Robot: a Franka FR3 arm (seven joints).
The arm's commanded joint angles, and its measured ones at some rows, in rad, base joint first. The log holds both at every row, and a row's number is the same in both.
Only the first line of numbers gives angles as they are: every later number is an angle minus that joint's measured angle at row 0.
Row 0, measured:
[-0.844 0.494 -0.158 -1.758 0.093 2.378 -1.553]
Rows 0 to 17, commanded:
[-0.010 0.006 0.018 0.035 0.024 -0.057 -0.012]
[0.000 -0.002 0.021 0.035 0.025 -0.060 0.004]
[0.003 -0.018 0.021 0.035 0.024 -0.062 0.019]
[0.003 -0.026 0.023 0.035 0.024 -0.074 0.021]
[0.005 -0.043 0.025 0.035 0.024 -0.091 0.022]
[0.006 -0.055 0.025 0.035 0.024 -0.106 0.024]
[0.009 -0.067 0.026 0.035 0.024 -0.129 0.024]
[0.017 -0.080 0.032 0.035 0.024 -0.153 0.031]
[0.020 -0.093 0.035 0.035 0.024 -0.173 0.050]
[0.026 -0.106 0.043 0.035 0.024 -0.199 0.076]
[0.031 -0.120 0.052 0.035 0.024 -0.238 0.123]
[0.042 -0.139 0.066 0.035 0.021 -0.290 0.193]
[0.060 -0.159 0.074 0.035 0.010 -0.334 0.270]
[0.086 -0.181 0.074 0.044 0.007 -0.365 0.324]
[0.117 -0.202 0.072 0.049 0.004 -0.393 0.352]
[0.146 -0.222 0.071 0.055 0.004 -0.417 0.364]
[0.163 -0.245 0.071 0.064 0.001 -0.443 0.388]
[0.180 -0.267 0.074 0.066 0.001 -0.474 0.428]
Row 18, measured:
[0.129 -0.196 0.077 0.061 0.007 -0.386 0.338]
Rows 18 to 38, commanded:
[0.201 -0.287 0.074 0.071 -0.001 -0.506 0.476]
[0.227 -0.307 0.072 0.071 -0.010 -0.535 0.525]
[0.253 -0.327 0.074 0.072 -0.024 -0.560 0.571]
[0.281 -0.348 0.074 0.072 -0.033 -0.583 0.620]
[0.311 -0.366 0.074 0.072 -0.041 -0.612 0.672]
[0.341 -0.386 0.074 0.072 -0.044 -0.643 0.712]
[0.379 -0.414 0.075 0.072 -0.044 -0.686 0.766]
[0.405 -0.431 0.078 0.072 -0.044 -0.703 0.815]
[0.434 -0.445 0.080 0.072 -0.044 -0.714 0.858]
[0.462 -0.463 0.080 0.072 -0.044 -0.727 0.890]
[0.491 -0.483 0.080 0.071 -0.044 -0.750 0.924]
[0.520 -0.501 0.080 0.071 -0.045 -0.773 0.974]
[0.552 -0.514 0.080 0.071 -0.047 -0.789 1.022]
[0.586 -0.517 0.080 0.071 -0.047 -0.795 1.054]
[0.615 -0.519 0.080 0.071 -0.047 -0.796 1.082]
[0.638 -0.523 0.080 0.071 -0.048 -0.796 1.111]
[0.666 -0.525 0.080 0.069 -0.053 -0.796 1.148]
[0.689 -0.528 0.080 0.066 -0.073 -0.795 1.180]
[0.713 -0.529 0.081 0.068 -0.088 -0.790 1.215]
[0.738 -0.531 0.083 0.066 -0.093 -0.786 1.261]
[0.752 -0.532 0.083 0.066 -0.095 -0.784 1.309]
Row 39, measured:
[0.697 -0.514 0.090 0.079 -0.066 -0.783 1.195]
